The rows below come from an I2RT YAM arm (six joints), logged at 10 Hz.
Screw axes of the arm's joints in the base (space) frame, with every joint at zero. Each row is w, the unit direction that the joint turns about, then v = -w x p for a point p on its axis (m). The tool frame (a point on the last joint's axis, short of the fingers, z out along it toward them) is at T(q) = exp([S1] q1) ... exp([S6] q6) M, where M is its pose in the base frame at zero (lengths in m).
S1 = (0, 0, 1, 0, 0, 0)
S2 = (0, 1, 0, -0.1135, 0, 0.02)
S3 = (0, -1, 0, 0.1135, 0, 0.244)
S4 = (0, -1, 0, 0.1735, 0, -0.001)
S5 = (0, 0, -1, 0, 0.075, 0)
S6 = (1, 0, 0, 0, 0.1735, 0)
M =
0 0 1 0.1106
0 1 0 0
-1 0 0 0.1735
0 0 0 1
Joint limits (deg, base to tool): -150..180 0..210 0..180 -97..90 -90..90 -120..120
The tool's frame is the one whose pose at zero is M.
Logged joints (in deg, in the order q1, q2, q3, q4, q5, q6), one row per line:
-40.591 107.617 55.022 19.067 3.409 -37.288
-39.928 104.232 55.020 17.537 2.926 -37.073
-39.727 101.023 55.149 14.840 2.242 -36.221
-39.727 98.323 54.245 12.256 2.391 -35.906
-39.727 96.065 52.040 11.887 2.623 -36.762
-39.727 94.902 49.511 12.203 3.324 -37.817
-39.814 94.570 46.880 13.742 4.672 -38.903
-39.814 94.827 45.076 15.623 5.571 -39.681
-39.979 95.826 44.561 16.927 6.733 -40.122
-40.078 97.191 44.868 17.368 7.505 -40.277
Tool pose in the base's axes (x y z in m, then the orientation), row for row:
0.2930 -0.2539 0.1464 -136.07 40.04 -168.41
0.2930 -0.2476 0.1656 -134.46 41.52 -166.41
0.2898 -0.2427 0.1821 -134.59 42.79 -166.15
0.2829 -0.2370 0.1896 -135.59 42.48 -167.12
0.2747 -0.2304 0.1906 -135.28 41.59 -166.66
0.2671 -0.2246 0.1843 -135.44 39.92 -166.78
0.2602 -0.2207 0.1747 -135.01 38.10 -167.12
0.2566 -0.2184 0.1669 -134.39 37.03 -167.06
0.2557 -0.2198 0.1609 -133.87 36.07 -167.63
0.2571 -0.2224 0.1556 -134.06 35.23 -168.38
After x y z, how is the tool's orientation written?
As angles about the fixed x, y, z axes (roll, pitch, yaw), in degrees.
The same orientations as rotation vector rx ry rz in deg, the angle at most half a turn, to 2 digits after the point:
5.85 130.50 -47.10
5.04 128.40 -47.20
5.31 127.39 -46.32
5.76 128.14 -45.86
4.96 128.70 -46.38
4.21 130.14 -47.03
3.90 131.49 -48.54
3.56 132.09 -49.73
3.96 132.73 -51.07
4.33 133.61 -51.61

